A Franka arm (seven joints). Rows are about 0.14 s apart.
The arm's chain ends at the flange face. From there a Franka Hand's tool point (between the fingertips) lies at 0.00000 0.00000 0.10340 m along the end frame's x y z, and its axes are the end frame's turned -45 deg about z.
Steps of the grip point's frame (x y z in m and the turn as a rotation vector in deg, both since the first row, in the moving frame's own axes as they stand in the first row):
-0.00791, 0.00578, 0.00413, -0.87, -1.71, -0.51
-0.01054, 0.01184, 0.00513, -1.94, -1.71, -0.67
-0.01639, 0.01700, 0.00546, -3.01, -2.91, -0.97
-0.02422, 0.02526, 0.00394, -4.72, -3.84, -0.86
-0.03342, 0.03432, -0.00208, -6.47, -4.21, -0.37
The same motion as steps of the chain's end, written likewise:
-0.00045, 0.00638, 0.00419, -1.82, -0.59, -0.51
0.00060, 0.01117, 0.00524, -2.58, 0.16, -0.67
0.00024, 0.01606, 0.00574, -4.19, 0.07, -0.97
-0.00047, 0.02409, 0.00452, -6.05, 0.62, -0.86
-0.00228, 0.03432, -0.00114, -7.55, 1.60, -0.37

